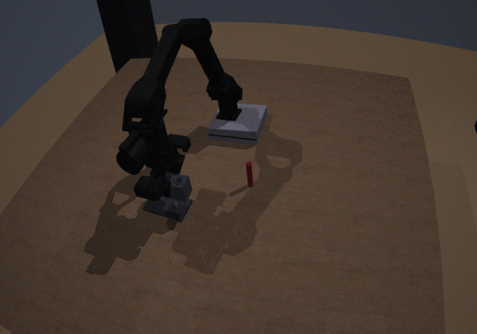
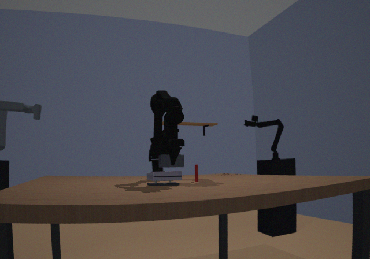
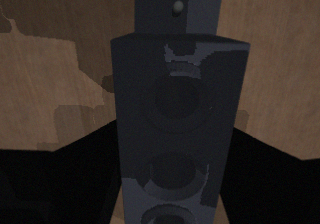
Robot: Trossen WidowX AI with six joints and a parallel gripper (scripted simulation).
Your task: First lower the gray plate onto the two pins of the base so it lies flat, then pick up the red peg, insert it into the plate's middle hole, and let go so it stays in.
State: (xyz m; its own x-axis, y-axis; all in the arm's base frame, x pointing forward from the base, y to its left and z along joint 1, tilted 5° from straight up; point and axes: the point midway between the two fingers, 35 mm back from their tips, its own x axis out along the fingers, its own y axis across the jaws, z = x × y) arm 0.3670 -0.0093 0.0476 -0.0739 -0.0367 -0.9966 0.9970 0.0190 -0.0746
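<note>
Right now the dark base is 40 mm to the right of my gripper tip and 70 mm below it. Round my gripper tip: red peg (130 mm behind, 150 mm to the left, 40 mm below); then gray plate (30 mm above).
</note>
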